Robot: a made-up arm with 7 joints.
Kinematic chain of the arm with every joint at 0, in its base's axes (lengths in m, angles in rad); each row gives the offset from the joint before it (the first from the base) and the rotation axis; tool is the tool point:
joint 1: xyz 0 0 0 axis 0 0.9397 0.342
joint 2: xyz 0 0 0 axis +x
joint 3: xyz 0 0 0 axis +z
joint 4: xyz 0.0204 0 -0.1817 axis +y
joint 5: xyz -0.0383 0 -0.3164 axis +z
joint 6: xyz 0 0 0 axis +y
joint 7: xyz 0 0 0 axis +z
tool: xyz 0 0 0
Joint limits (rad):
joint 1: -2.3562..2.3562
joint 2: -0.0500..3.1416
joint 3: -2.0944..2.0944
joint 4: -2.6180..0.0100
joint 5: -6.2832..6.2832
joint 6: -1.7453..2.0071
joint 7: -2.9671..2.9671
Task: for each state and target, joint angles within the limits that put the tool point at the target. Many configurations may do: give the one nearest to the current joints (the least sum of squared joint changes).
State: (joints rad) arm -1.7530 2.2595 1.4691 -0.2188 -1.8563 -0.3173 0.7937
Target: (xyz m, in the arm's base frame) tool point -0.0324 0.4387 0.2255
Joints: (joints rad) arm -1.6332 1.6662 1.1697 -0.5855 -1.8563 -0.3173 0.7937
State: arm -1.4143 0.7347 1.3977 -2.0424 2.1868 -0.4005 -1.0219
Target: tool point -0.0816 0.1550 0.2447
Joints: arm -1.3449 0.9369 1.0303 -2.1943 2.1868 -0.4005 -1.0219
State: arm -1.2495 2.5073 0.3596 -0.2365 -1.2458 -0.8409 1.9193
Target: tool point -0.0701 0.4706 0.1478
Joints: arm -1.6134 2.0765 0.3428 0.0074 -1.2458 -0.8409 1.9193
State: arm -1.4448 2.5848 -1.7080 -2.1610 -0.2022 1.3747 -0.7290
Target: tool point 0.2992 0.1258 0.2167
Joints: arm -1.8237 1.9161 -1.3305 -1.6541 -0.2022 1.3747 -0.7290
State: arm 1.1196 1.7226 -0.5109 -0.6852 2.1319 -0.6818 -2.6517
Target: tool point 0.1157 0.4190 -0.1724
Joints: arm 0.5226 1.5831 -0.3230 -1.0024 2.1319 -0.6818 -2.6517
